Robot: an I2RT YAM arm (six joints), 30 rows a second.
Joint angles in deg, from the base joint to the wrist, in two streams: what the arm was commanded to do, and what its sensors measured. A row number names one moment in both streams.
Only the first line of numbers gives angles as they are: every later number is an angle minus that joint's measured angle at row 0.
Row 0, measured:
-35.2 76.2 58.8 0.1 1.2 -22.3
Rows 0 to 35, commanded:
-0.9 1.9 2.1 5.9 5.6 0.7
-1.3 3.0 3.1 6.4 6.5 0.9
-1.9 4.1 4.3 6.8 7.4 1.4
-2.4 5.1 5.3 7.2 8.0 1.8
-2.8 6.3 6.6 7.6 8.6 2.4
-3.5 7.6 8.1 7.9 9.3 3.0
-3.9 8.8 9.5 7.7 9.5 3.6
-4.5 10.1 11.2 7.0 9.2 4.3
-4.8 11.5 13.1 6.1 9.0 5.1
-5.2 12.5 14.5 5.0 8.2 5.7
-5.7 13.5 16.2 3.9 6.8 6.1
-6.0 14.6 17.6 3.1 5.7 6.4
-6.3 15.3 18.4 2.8 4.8 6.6
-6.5 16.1 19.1 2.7 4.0 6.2
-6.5 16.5 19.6 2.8 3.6 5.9
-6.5 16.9 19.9 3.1 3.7 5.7
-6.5 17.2 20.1 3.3 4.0 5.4
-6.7 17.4 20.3 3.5 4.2 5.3
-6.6 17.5 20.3 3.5 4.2 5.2
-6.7 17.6 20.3 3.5 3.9 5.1
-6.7 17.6 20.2 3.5 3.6 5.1
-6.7 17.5 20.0 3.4 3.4 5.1
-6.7 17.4 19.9 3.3 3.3 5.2
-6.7 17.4 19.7 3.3 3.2 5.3
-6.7 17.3 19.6 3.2 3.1 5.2
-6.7 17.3 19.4 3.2 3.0 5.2
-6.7 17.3 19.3 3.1 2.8 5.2
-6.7 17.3 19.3 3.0 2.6 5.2
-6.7 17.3 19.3 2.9 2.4 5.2
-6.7 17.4 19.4 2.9 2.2 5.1
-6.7 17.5 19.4 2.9 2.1 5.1
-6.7 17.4 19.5 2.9 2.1 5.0
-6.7 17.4 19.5 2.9 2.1 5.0
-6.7 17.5 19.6 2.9 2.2 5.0
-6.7 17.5 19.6 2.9 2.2 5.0
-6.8 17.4 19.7 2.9 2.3 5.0
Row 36, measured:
-6.7 17.5 19.4 2.2 2.9 5.0
